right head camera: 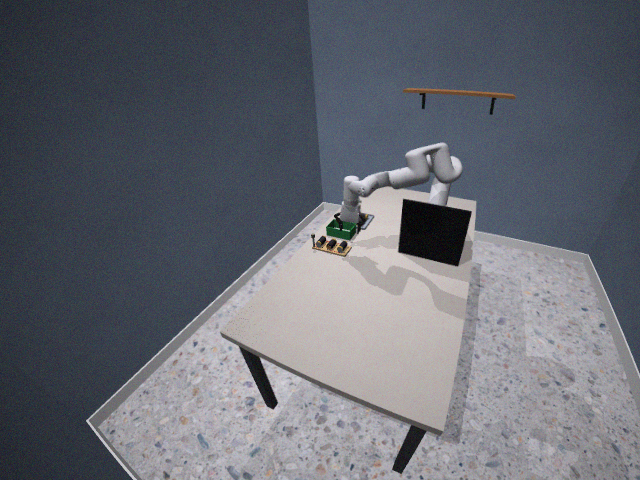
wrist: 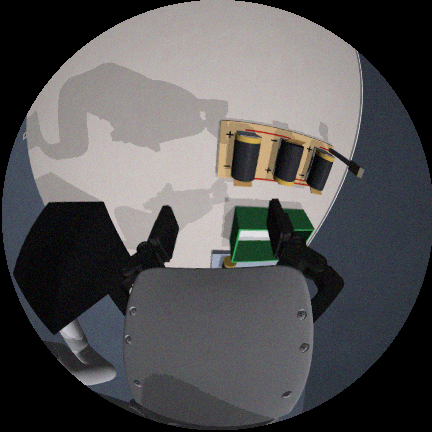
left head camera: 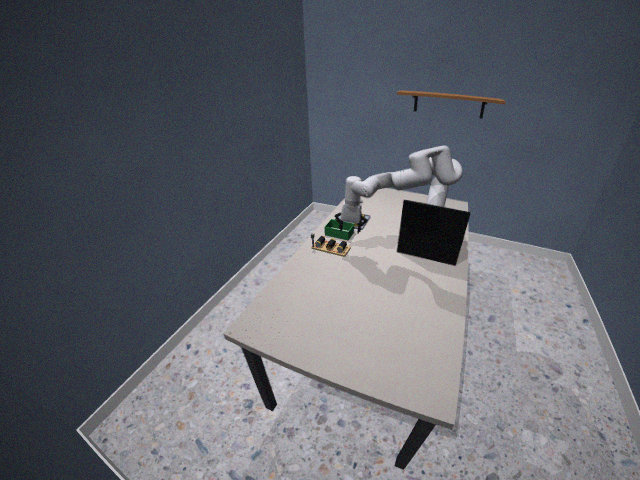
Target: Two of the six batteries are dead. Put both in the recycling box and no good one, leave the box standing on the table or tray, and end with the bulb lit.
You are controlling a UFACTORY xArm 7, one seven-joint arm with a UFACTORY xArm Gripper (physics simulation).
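Frame: origin at the arm's base, x left, y back, z up, level; centimetres.
Seen in the pictures: gripper, fingertip midpoint: [right head camera: 349, 231] [wrist: 220, 213] [left head camera: 349, 231]; arm's base at its link origin: [right head camera: 435, 213] [wrist: 51, 287] [left head camera: 433, 213].
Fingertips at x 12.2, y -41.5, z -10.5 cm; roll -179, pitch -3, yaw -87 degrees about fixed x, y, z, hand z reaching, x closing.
Observation:
Pixels of each thing's middle, then the offset from my fingertips to it. "pt": a spot on its surface instead.
- green recycling box at the middle of its body: [wrist: 269, 235] [right head camera: 341, 229] [left head camera: 339, 229] dx -14.5, dy -9.7, dz -9.2 cm
- wooden board at a spot on its surface: [wrist: 226, 150] pt dx +2.0, dy -1.3, dz -11.2 cm
- thin dark post at a spot on its surface: [wrist: 350, 166] [left head camera: 314, 236] [right head camera: 314, 236] pt dx +3.7, dy -18.9, dz -4.7 cm
- grey-blue tray at the middle of its body: [wrist: 244, 268] [right head camera: 354, 219] [left head camera: 351, 219] dx -32.3, dy -6.6, dz -11.6 cm
- battery's yellow end at a spot on its surface: [wrist: 230, 262] pt dx -24.8, dy -2.1, dz -9.6 cm
My gripper [left head camera: 349, 228] [right head camera: 349, 228] [wrist: 220, 213] is open with nothing between its fingers. It hangs at the green recycling box [left head camera: 338, 233] [right head camera: 340, 233] [wrist: 250, 218]; one finger overlaps the box in the wrist view. The box stands upright, and its visible floor is white. Beside it, a wooden board [left head camera: 336, 251] [right head camera: 337, 252] [wrist: 226, 150] holds three black batteries with yellow ends: one [wrist: 245, 157], a middle one [wrist: 288, 161] and one [wrist: 320, 171] near a thin dark post [left head camera: 312, 239] [right head camera: 313, 240] [wrist: 350, 166]. A lit bulb cannot be made out.
A grey-blue tray [left head camera: 368, 221] [right head camera: 370, 222] [wrist: 217, 257] lies behind the box, largely hidden in the wrist view; a battery's yellow end [wrist: 230, 262] shows there. A black panel [left head camera: 433, 232] [right head camera: 434, 232] [wrist: 75, 255] stands on the table. A wall shelf [left head camera: 449, 96] [right head camera: 457, 93] hangs beyond.

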